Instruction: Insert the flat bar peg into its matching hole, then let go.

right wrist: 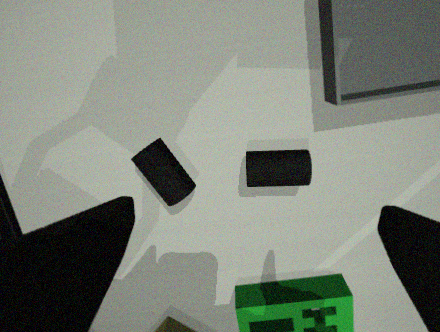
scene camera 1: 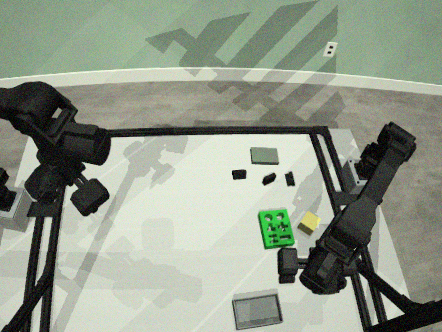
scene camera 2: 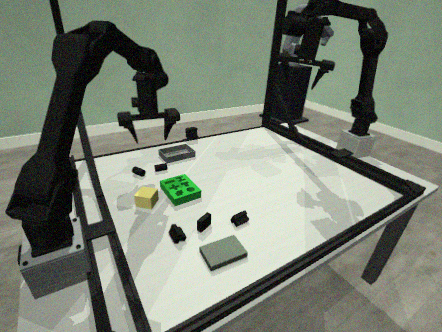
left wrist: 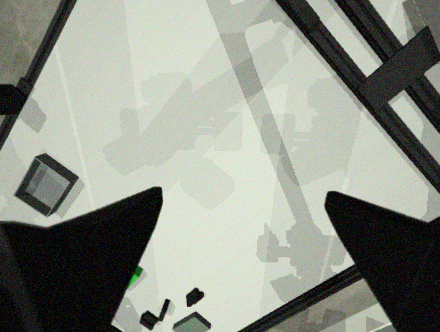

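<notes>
The flat bar peg, a thin black piece, stands on the table between two other black pegs. The green block has several shaped holes. Its rectangular slot looks empty. My right gripper is open and empty, raised above the table beyond the block in scene camera 2. My left gripper is open and empty, high above the table and far from the peg.
Two black cylinders lie near the grey tray. A yellow cube sits beside the block. A grey-green slab lies near the pegs. Black rails frame the table.
</notes>
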